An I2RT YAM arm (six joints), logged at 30 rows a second.
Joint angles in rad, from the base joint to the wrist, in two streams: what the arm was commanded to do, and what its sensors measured. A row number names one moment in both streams.
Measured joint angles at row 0:
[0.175 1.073 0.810 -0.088 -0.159 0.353]
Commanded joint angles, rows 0 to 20:
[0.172 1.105 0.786 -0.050 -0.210 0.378]
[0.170 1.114 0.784 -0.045 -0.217 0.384]
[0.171 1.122 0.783 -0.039 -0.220 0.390]
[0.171 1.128 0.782 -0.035 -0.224 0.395]
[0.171 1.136 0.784 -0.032 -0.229 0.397]
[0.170 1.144 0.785 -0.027 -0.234 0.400]
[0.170 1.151 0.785 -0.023 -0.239 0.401]
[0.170 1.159 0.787 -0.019 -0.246 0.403]
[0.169 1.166 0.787 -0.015 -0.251 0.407]
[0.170 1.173 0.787 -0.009 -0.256 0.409]
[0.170 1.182 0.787 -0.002 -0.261 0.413]
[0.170 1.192 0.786 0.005 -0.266 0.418]
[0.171 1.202 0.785 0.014 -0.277 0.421]
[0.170 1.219 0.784 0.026 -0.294 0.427]
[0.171 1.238 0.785 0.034 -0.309 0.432]
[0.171 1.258 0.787 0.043 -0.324 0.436]
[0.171 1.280 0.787 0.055 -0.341 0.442]
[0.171 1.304 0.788 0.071 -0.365 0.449]
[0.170 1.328 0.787 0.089 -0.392 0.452]
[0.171 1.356 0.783 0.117 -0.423 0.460]
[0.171 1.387 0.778 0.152 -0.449 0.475]
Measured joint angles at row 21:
[0.174 1.332 0.788 0.058 -0.345 0.439]
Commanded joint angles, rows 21 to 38:
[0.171 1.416 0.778 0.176 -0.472 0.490]
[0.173 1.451 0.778 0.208 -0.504 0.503]
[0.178 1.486 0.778 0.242 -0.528 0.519]
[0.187 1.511 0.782 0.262 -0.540 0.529]
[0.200 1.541 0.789 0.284 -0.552 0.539]
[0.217 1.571 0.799 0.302 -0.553 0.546]
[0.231 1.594 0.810 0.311 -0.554 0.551]
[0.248 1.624 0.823 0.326 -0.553 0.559]
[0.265 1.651 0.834 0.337 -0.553 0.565]
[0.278 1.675 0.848 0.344 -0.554 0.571]
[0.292 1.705 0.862 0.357 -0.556 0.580]
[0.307 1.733 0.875 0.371 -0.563 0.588]
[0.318 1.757 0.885 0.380 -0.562 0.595]
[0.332 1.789 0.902 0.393 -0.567 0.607]
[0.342 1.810 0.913 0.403 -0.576 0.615]
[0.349 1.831 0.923 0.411 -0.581 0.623]
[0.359 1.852 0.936 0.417 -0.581 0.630]
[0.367 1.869 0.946 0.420 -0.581 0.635]
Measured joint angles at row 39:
[0.349 1.834 0.909 0.364 -0.556 0.602]
